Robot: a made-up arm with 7 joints. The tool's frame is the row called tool.
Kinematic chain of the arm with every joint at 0, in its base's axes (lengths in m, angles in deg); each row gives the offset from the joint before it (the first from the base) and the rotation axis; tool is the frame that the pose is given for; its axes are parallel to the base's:
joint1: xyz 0 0.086 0 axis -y
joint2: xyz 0 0.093 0 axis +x
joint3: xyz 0 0 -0.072 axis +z
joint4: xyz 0 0 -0.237 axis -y
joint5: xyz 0 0 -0.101 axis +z
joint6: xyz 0 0 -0.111 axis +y
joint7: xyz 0 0 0 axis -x
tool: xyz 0 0 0
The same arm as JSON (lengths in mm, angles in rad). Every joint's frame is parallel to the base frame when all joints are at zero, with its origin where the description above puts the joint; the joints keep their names.
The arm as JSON. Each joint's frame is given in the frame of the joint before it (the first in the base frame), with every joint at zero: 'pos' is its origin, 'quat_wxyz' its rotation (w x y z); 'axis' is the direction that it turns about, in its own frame. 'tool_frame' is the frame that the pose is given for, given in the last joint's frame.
{"length_unit": "mm", "angle_unit": "rad", "joints": [{"joint": "joint1", "pos": [0.0, 86.0, 0.0], "quat_wxyz": [1.0, 0.0, 0.0, 0.0], "axis": [0.0, -1.0, 0.0]}, {"joint": "joint2", "pos": [0.0, 93.0, 0.0], "quat_wxyz": [1.0, 0.0, 0.0, 0.0], "axis": [1.0, 0.0, 0.0]}, {"joint": "joint3", "pos": [0.0, 0.0, -72.0], "quat_wxyz": [1.0, 0.0, 0.0, 0.0], "axis": [0.0, 0.0, 1.0]}, {"joint": "joint4", "pos": [0.0, 0.0, -237.0], "quat_wxyz": [1.0, 0.0, 0.0, 0.0], "axis": [0.0, -1.0, 0.0]}, {"joint": "joint5", "pos": [0.0, 0.0, -101.0], "quat_wxyz": [1.0, 0.0, 0.0, 0.0], "axis": [0.0, 0.0, 1.0]}, {"joint": "joint6", "pos": [0.0, 0.0, -111.0], "quat_wxyz": [1.0, 0.0, 0.0, 0.0], "axis": [0.0, 1.0, 0.0]}, {"joint": "joint7", "pos": [0.0, 0.0, 0.0], "quat_wxyz": [1.0, 0.0, 0.0, 0.0], "axis": [-1.0, 0.0, 0.0]}], "tool_frame": {"pos": [0.0, 0.0, 0.0], "quat_wxyz": [1.0, 0.0, 0.0, 0.0]}}
